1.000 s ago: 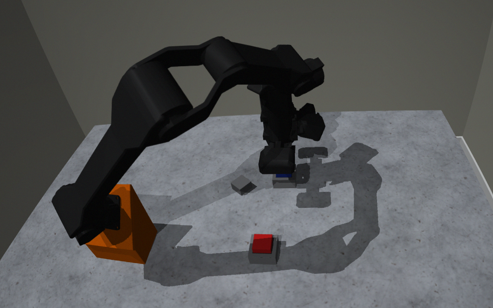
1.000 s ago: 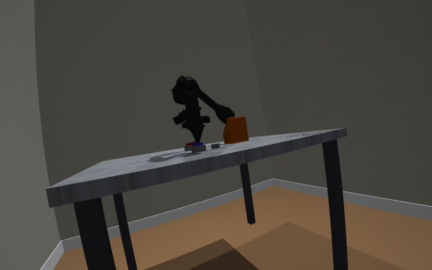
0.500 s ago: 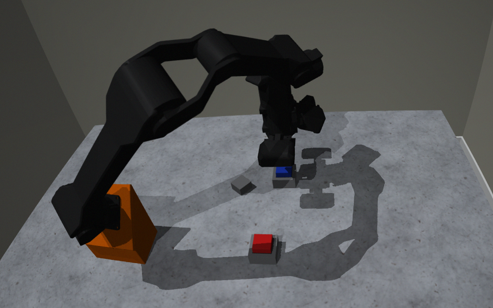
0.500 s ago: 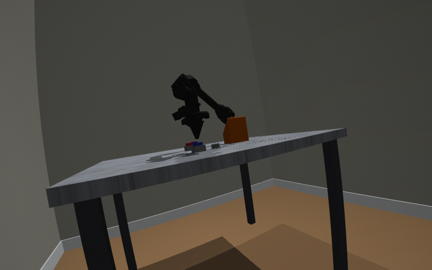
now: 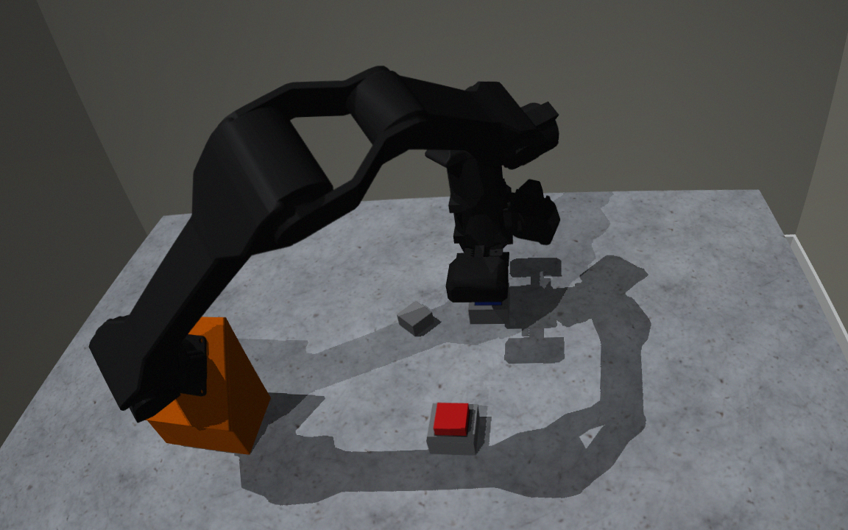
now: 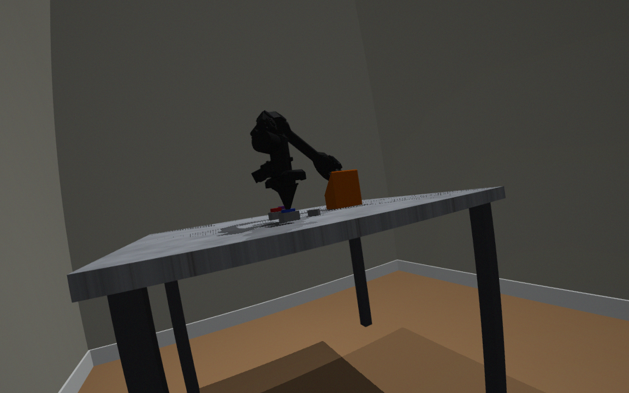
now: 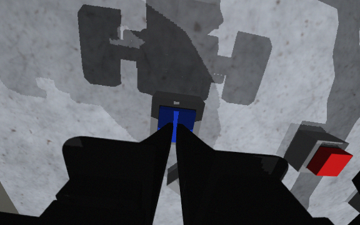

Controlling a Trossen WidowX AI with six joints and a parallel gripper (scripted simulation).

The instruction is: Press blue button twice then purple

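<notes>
The blue button lies 1 cm below my gripper tip. Also, from my gripper tip: small grey block (9 cm behind, 3 cm to the right, 2 cm below); then red button (2 cm behind, 19 cm to the right); then purple button (11 cm behind, 40 cm to the right).
</notes>
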